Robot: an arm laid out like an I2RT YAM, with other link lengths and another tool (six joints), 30 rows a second.
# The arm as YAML. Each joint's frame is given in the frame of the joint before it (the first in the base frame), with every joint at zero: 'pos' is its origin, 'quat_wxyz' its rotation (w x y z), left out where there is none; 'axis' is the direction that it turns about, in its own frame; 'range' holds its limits. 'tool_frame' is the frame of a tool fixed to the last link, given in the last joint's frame.
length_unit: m
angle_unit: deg
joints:
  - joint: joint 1
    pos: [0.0, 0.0, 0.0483]
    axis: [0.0, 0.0, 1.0]
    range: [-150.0, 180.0]
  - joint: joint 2
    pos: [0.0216, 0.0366, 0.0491]
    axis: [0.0, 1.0, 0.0]
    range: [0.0, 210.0]
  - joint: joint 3
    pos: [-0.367, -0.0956, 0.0]
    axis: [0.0, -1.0, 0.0]
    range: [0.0, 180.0]
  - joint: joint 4
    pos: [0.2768, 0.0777, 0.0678]
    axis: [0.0, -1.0, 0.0]
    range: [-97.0, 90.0]
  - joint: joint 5
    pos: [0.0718, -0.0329, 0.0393]
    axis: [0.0, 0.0, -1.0]
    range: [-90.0, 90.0]
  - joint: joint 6
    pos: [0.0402, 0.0, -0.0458]
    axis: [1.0, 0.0, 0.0]
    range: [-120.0, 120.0]
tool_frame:
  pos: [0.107, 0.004, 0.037]
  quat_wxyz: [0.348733, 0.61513, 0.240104, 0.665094]
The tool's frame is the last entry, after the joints.
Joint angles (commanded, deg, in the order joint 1, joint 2, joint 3, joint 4, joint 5, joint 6), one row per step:
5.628 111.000 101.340 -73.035 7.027 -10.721
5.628 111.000 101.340 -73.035 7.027 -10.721
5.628 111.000 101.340 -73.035 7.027 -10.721
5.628 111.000 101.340 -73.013 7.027 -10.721
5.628 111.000 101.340 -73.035 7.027 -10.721
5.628 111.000 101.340 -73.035 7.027 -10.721
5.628 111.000 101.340 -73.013 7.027 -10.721
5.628 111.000 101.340 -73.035 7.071 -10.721
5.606 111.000 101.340 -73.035 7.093 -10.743
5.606 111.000 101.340 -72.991 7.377 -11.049
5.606 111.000 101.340 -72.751 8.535 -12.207
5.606 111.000 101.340 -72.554 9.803 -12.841
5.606 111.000 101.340 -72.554 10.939 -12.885
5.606 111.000 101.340 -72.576 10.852 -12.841
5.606 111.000 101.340 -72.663 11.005 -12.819
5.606 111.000 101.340 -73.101 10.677 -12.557
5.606 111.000 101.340 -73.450 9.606 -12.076
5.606 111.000 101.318 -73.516 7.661 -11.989
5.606 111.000 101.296 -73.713 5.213 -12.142
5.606 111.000 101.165 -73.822 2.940 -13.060
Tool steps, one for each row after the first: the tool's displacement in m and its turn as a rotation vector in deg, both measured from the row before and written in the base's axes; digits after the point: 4 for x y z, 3 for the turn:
0.0000 0.0000 0.0000 0.000 0.000 0.000
0.0000 0.0000 0.0000 0.000 0.000 0.000
0.0001 0.0000 0.0000 0.002 -0.022 0.000
-0.0001 0.0000 0.0000 -0.002 0.022 0.000
0.0000 0.0000 0.0000 0.000 0.000 0.000
0.0001 0.0000 0.0000 0.002 -0.022 0.000
-0.0001 -0.0001 0.0000 -0.046 0.018 -0.006
0.0000 -0.0002 0.0000 -0.025 0.000 -0.003
0.0002 -0.0005 0.0001 -0.318 -0.037 0.265
0.0009 -0.0022 0.0003 -1.283 -0.206 0.987
0.0009 -0.0028 0.0004 -1.325 -0.226 0.451
0.0002 -0.0029 0.0003 -1.127 -0.103 -0.111
-0.0001 0.0002 0.0000 0.090 0.023 -0.031
-0.0003 -0.0004 0.0000 -0.156 0.068 -0.042
-0.0016 0.0005 -0.0005 0.319 0.422 -0.213
-0.0014 0.0023 -0.0005 1.090 0.373 -0.338
-0.0007 0.0049 -0.0005 1.925 0.264 0.146
-0.0014 0.0063 -0.0005 2.379 0.471 0.436
-0.0017 0.0063 -0.0009 2.115 0.514 1.166

